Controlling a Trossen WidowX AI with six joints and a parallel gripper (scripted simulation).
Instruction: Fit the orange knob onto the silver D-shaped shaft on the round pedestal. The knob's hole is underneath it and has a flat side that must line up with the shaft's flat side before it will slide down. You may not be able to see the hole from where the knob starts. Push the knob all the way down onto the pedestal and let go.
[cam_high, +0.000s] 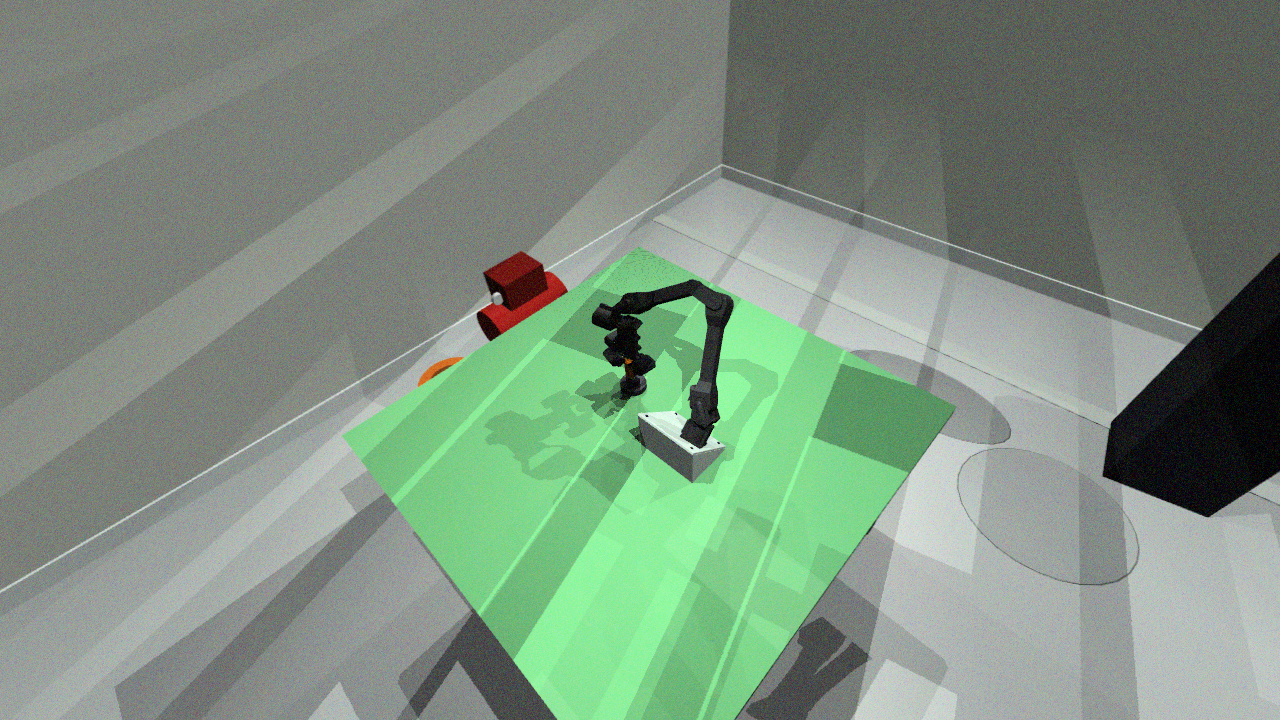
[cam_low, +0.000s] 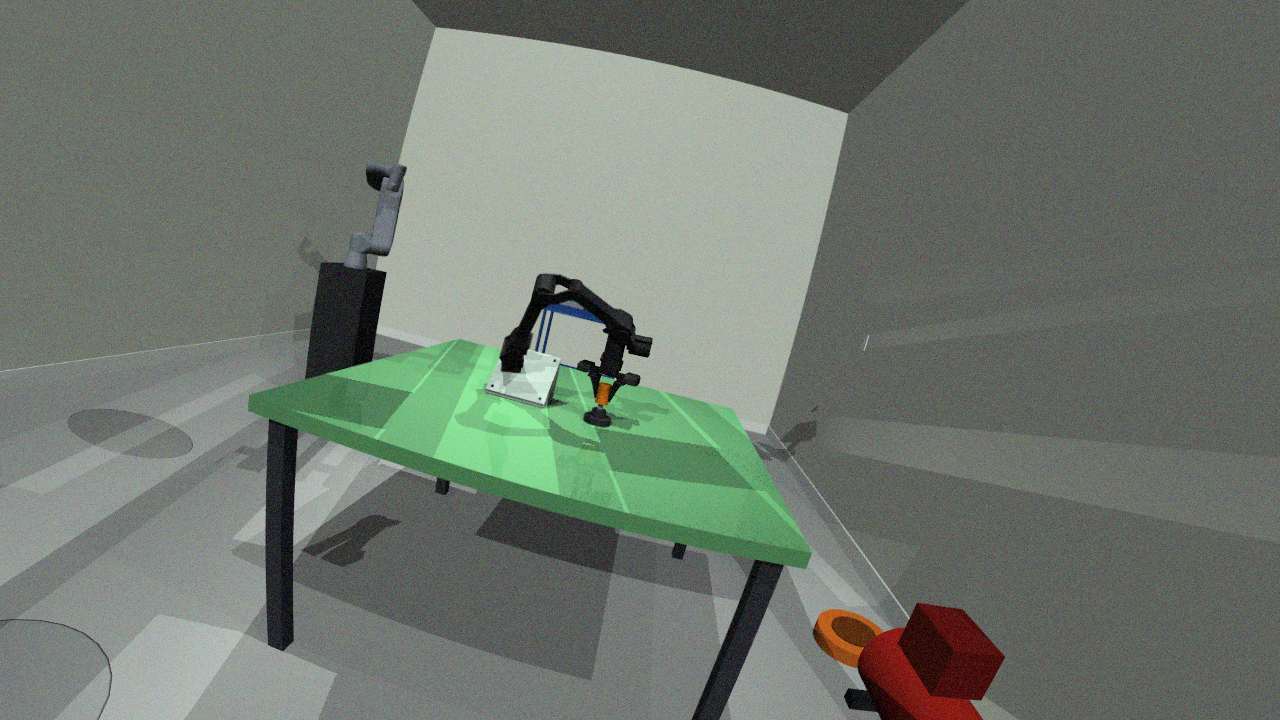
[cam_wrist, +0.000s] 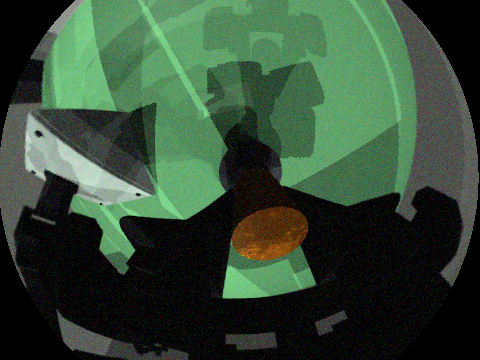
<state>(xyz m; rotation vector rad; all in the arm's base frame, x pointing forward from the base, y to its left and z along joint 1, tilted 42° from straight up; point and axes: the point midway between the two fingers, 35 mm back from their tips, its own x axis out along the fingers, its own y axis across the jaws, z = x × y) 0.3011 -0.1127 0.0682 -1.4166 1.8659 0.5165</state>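
Now: gripper tip 3 cm below the orange knob. The rest, counted from my gripper tip: dark round pedestal (4 cm below).
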